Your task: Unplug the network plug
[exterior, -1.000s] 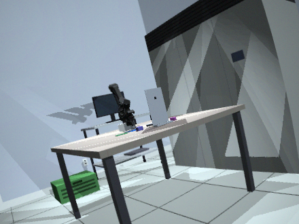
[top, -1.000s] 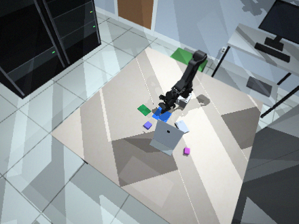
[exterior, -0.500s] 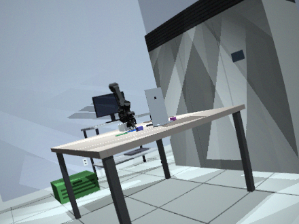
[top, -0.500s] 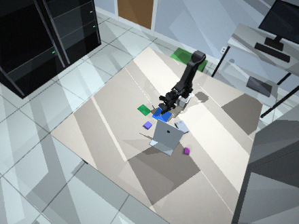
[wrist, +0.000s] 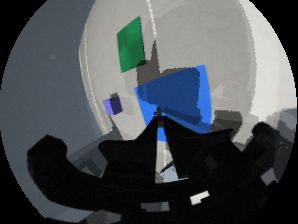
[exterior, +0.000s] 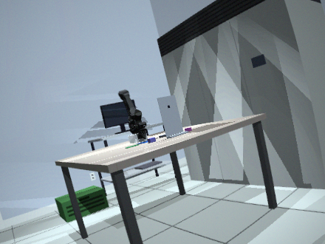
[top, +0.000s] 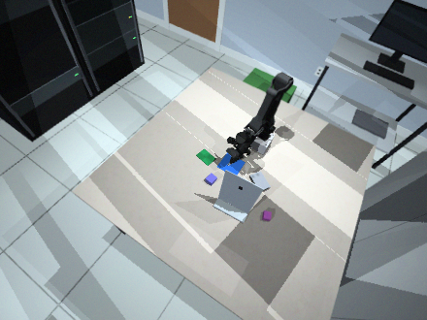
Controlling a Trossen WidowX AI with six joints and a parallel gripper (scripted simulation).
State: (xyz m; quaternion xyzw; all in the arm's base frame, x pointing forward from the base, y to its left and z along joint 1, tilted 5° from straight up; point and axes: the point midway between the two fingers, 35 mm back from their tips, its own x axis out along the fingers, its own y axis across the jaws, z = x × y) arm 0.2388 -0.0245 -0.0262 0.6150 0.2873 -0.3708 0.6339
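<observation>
My gripper tip is now right at the pale plug. Round my gripper tip: grey panel 18 cm to the left, 18 cm ahead, 11 cm above; then blue square 2 cm below, 1 cm behind; then pale flat plate 19 cm to the left, 4 cm behind, 1 cm below.
</observation>
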